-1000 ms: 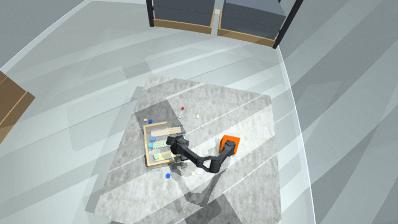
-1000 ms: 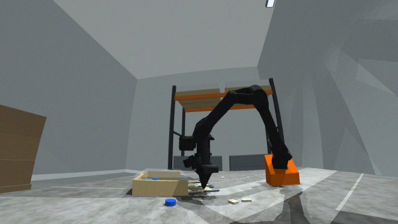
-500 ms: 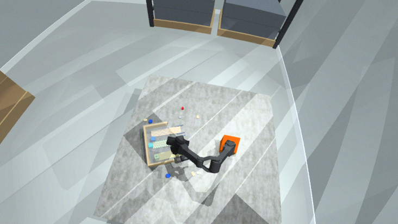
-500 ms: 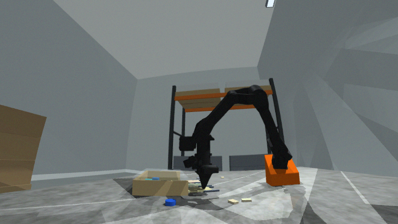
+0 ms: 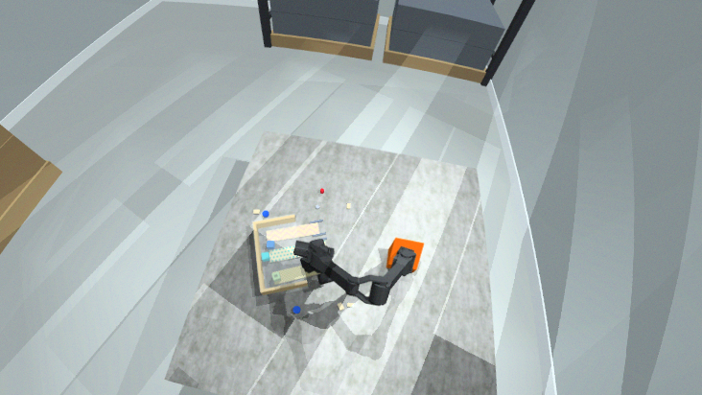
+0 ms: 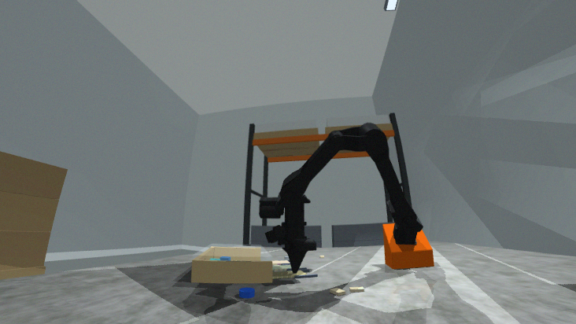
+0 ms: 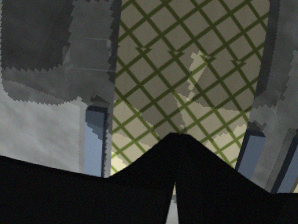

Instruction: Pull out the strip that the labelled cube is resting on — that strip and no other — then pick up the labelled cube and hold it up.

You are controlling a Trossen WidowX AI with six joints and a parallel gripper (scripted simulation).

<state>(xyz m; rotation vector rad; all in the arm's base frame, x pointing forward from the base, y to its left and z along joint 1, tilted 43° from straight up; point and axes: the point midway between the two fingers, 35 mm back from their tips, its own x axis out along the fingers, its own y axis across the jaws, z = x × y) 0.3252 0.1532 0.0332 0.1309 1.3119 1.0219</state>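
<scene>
The yellow-green cross-hatched strip is 8 cm ahead of my gripper tip and 5 cm to the left of it. Also, from my gripper tip: labelled cube: 17 cm ahead, 11 cm to the left, 2 cm above; red peg: 37 cm to the right, 13 cm ahead, 1 cm above.
</scene>
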